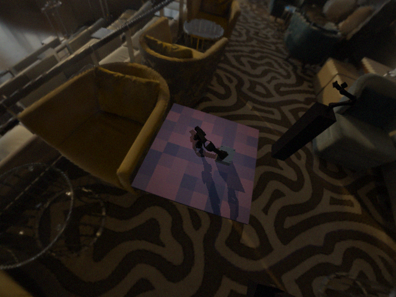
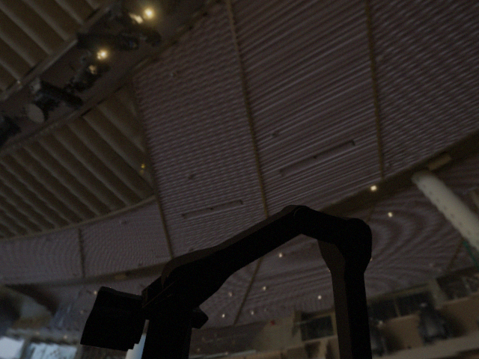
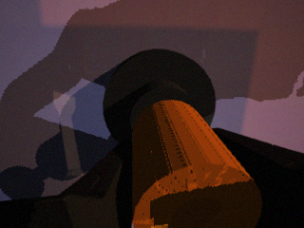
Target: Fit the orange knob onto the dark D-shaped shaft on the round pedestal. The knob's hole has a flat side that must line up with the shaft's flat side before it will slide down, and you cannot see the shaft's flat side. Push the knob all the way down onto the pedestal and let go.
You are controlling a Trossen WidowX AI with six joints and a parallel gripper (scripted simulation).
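My gripper tip is now 2 cm below the orange knob. Also, from my gripper tip: dark round pedestal (4 cm below).
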